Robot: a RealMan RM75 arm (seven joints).
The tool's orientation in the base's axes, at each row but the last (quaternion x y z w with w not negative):
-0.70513, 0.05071, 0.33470, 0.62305
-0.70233, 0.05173, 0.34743, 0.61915
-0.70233, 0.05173, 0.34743, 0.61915
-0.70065, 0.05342, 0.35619, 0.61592
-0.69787, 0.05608, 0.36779, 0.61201
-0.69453, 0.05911, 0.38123, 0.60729
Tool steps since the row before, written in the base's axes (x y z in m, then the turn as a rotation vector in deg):
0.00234, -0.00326, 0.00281, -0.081, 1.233, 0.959
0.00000, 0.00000, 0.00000, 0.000, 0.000, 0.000
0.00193, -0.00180, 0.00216, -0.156, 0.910, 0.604
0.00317, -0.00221, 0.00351, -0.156, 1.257, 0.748
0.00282, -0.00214, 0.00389, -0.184, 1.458, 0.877
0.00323, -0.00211, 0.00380, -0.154, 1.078, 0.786
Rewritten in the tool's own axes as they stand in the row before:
-0.00083, -0.00280, -0.00393, -0.150, -1.040, 1.159
0.00000, 0.00000, 0.00000, 0.000, 0.000, 0.000
-0.00038, -0.00236, -0.00243, -0.126, -0.633, 0.895
-0.00044, -0.00400, -0.00332, -0.081, -0.833, 1.210
-0.00102, -0.00413, -0.00309, -0.101, -0.972, 1.405
-0.00082, -0.00426, -0.00325, -0.170, -0.819, 1.051

